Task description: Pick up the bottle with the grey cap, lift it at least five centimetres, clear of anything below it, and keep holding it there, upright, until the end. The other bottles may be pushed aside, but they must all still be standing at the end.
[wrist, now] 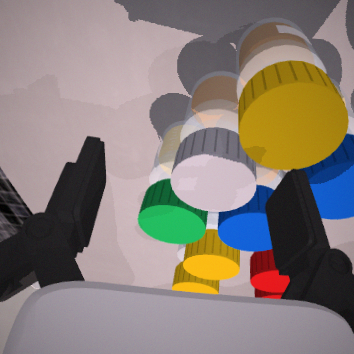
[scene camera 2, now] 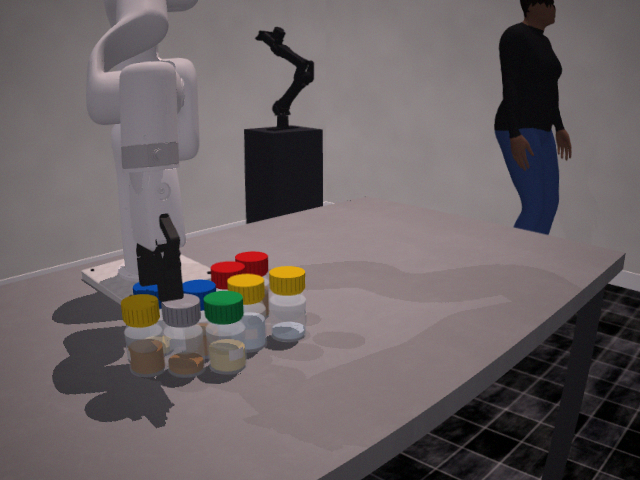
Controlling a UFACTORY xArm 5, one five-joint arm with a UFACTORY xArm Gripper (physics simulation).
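Frame: origin at the arm's base, x left, y ahead, z down, level; centimetres.
Where they show: gripper, fingertip midpoint: (wrist: 193,173) (scene camera 2: 160,292).
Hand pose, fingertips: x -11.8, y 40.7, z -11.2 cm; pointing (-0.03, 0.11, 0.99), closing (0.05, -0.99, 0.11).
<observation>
Things, the pixels of their centre, and the offset from my fingertips. Level surfaces: height alone.
- grey-capped bottle at the middle of its body: (wrist: 217,134) (scene camera 2: 183,335) dx +3.2, dy -1.5, dz +7.7 cm
- dark-yellow-capped bottle at the middle of its body: (wrist: 279,83) (scene camera 2: 143,335) dx -1.8, dy -4.5, dz +7.7 cm
- green-capped bottle at the middle of its body: (wrist: 180,178) (scene camera 2: 225,332) dx +8.8, dy +0.7, dz +7.7 cm
- blue cap at the middle of its body: (wrist: 252,220) (scene camera 2: 197,294) dx +7.8, dy -5.5, dz +3.7 cm
- table at its surface level: dz +13.0 cm
The grey-capped bottle (scene camera 2: 181,312) (wrist: 214,186) stands upright in the front row, with a little brown content. A dark-yellow-capped bottle (scene camera 2: 140,312) (wrist: 294,122) and a green-capped bottle (scene camera 2: 223,308) (wrist: 172,220) stand on either side of it. My gripper (scene camera 2: 160,290) (wrist: 193,173) is open and empty, its fingertips just above cap height in the scene view. In the wrist view the grey cap shows between the fingers, nearer the right one. That finger partly hides a blue cap (wrist: 245,231).
Behind stand two blue-capped bottles (scene camera 2: 199,292) (scene camera 2: 146,288), two yellow-capped bottles (scene camera 2: 246,290) (scene camera 2: 287,281) and two red-capped bottles (scene camera 2: 227,274) (scene camera 2: 251,264), closely grouped and upright on the table (scene camera 2: 413,330). The arm's base plate (scene camera 2: 100,284) lies behind them at the left.
</observation>
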